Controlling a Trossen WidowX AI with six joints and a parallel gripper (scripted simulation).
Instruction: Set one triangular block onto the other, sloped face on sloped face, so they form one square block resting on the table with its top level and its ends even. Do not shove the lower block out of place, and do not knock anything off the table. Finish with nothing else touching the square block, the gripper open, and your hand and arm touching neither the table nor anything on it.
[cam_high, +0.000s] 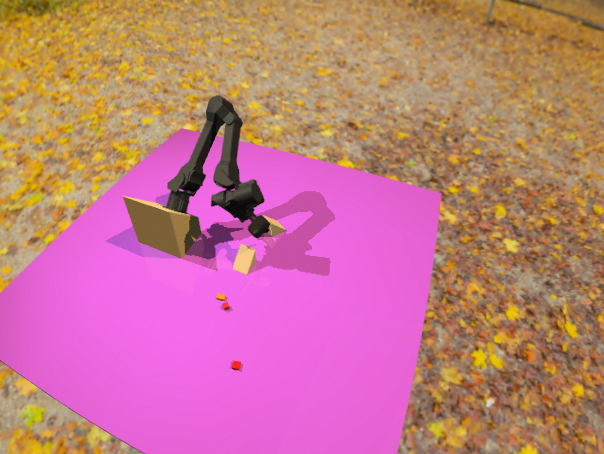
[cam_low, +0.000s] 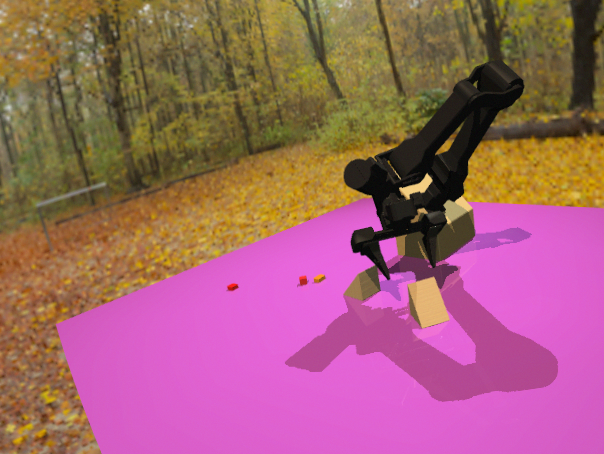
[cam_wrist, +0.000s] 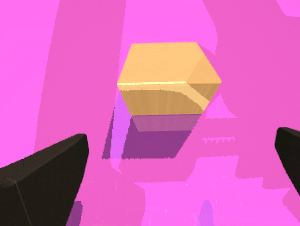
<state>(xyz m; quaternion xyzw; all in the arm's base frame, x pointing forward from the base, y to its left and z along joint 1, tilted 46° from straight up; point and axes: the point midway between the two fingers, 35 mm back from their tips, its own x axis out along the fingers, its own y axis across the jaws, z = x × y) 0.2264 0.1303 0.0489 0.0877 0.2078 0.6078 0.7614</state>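
Now: gripper tip 2 cm short of the triangular block, 4 cm to the right of it and 5 cm above it. The rest, counted from my gripper tip: tan wooden square block (2 cm ahead, 12 cm to the right, 5 cm below); then orange piece (3 cm ahead, 28 cm to the right, 6 cm below).
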